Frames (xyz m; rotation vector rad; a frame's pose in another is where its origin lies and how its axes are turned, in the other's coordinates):
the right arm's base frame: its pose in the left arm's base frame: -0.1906 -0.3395 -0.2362 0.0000 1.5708 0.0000
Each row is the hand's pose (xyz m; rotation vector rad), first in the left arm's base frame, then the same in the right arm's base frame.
Working: the left arm's base frame: its pose in the right arm's base frame: -0.2362 0.3395 0.1906 0.0000 -1.5708 0.0000

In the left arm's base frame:
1: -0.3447 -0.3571 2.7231 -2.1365 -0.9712 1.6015
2: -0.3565 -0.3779 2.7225 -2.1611 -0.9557 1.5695
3: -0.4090 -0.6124 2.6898 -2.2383 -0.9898 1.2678
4: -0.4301 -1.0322 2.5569 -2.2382 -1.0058 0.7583
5: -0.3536 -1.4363 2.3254 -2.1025 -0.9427 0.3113
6: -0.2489 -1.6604 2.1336 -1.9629 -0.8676 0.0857
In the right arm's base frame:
1: -2.9593 -0.0176 -0.1541 2.6677 0.9999 0.3818
2: -2.9587 -0.0384 -0.1659 2.6735 0.9972 0.4240
3: -2.9260 -0.2729 -0.2184 2.5889 1.1279 0.7166
4: -2.7931 -0.6927 -0.2395 2.3872 1.4044 1.1790
5: -2.5616 -1.0968 -0.1630 -2.0933 -1.6897 -1.5534
6: -2.3698 -1.3209 -0.0583 -1.7671 -1.7530 -1.6192

